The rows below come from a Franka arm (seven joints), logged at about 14 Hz.
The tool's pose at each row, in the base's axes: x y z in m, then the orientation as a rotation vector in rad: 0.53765 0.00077 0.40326 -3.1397 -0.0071 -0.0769; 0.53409 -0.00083 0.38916 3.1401 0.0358 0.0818; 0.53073 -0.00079 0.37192 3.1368 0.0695 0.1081; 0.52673 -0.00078 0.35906 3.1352 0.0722 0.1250; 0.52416 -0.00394 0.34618 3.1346 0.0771 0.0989; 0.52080 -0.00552 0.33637 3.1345 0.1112 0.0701; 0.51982 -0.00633 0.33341 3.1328 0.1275 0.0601; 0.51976 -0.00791 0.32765 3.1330 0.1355 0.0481; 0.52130 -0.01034 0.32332 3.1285 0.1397 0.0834; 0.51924 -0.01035 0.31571 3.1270 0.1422 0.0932
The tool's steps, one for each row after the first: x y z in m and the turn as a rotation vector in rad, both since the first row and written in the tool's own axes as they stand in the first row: -0.00425 0.00160 0.01391 -0.0007 0.0031 -0.0183; -0.00845 0.00155 0.03096 -0.0022 0.0199 -0.0398; -0.01308 0.00154 0.04361 -0.0031 0.0307 -0.0416; -0.01629 0.00470 0.05635 -0.0044 0.0141 -0.0448; -0.02013 0.00627 0.06598 -0.0036 -0.0043 -0.0665; -0.02126 0.00708 0.06889 -0.0047 -0.0107 -0.0769; -0.02161 0.00866 0.07463 -0.0042 -0.0183 -0.0820; -0.02029 0.01110 0.07903 -0.0077 0.0043 -0.0849; -0.02272 0.01111 0.08653 -0.0088 0.0105 -0.0866
